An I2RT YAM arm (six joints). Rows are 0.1 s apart.
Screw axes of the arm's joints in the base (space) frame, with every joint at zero. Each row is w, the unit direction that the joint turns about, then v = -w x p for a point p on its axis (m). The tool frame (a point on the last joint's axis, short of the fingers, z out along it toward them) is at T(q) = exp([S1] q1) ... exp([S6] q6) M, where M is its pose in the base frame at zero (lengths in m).
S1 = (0, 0, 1, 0, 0, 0)
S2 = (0, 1, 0, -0.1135, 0, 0.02)
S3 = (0, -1, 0, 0.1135, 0, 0.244)
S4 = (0, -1, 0, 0.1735, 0, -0.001)
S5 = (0, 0, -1, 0, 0.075, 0)
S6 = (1, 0, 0, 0, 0.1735, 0)
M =
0 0 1 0.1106
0 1 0 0
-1 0 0 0.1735
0 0 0 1
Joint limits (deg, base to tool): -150..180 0..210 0..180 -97..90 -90..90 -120..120
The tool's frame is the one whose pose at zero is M.
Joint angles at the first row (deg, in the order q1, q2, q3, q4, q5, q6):
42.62 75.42 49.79 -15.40 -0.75 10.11
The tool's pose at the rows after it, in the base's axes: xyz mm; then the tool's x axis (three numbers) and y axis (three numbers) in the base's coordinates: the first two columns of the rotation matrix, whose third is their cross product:
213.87, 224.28, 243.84, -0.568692, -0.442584, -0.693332, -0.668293, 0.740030, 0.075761
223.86, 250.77, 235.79, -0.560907, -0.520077, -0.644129, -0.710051, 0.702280, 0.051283
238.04, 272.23, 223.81, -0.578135, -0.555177, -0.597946, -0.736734, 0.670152, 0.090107
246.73, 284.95, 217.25, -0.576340, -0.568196, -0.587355, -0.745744, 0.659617, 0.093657
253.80, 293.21, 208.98, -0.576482, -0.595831, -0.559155, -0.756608, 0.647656, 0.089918
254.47, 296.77, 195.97, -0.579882, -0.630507, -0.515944, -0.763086, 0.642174, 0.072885
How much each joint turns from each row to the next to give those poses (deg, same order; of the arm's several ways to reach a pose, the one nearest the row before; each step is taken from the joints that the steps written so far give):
3.72 7.37 7.10 -4.48 0.60 -4.03
1.86 7.18 6.01 -2.80 -0.23 -1.98
0.27 6.93 5.46 -1.72 -3.29 -0.38
0.24 3.80 3.09 -0.06 -0.54 -0.38
-0.02 3.31 2.66 -1.42 -0.48 -1.06
0.33 2.29 0.61 -1.37 0.65 -0.88

